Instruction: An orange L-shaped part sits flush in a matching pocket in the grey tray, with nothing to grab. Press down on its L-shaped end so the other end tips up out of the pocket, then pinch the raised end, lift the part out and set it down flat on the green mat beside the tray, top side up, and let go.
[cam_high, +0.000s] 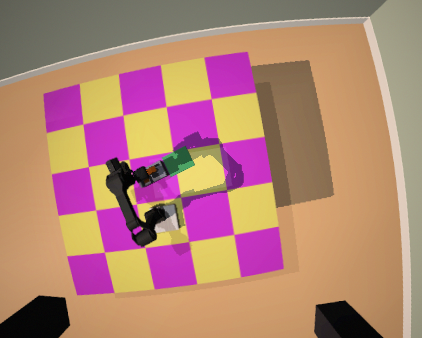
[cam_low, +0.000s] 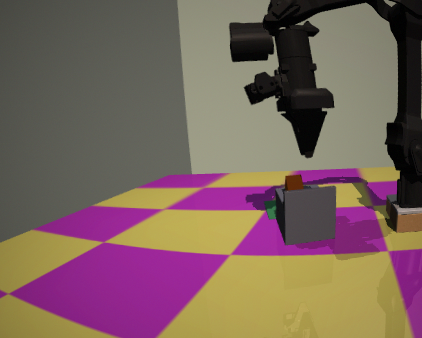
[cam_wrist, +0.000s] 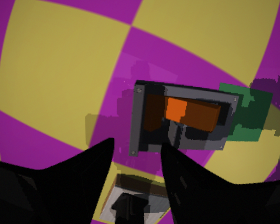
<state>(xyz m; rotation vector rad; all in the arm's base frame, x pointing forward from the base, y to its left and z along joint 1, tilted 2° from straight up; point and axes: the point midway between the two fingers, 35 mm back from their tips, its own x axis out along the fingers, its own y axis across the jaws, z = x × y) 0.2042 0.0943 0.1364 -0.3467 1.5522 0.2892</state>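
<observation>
The orange L-shaped part is 100 mm below my gripper tip, 40 mm to the right of it and 10 mm ahead of it. Also, from my gripper tip: green mat: 200 mm to the right, 160 mm below, 80 mm ahead; then grey tray: 160 mm below, 60 mm to the right, 20 mm ahead.
</observation>
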